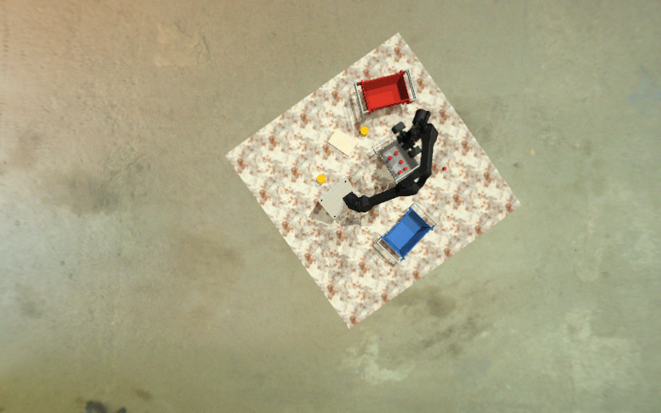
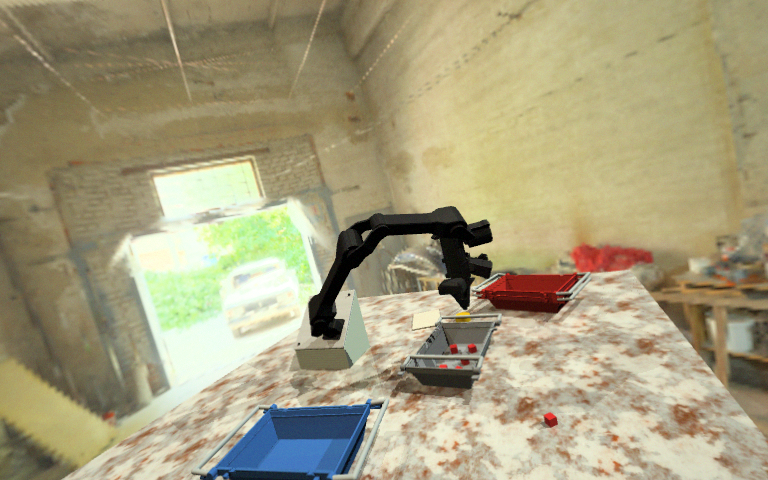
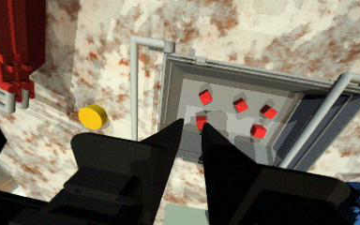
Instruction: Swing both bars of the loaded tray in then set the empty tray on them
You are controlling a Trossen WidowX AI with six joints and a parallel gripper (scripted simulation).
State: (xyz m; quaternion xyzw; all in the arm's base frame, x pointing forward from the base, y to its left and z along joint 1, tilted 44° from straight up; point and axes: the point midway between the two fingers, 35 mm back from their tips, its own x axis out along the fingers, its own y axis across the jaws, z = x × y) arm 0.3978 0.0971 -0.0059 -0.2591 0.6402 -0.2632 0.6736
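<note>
The blue tray lies 43 cm to the right of my gripper tip, 24 cm behind it and 7 cm below it. The rest, counted from my gripper tip: red block (26 cm to the right, 18 cm ahead, 11 cm below); cream card (22 cm to the left, 22 cm behind, 12 cm below).
</note>
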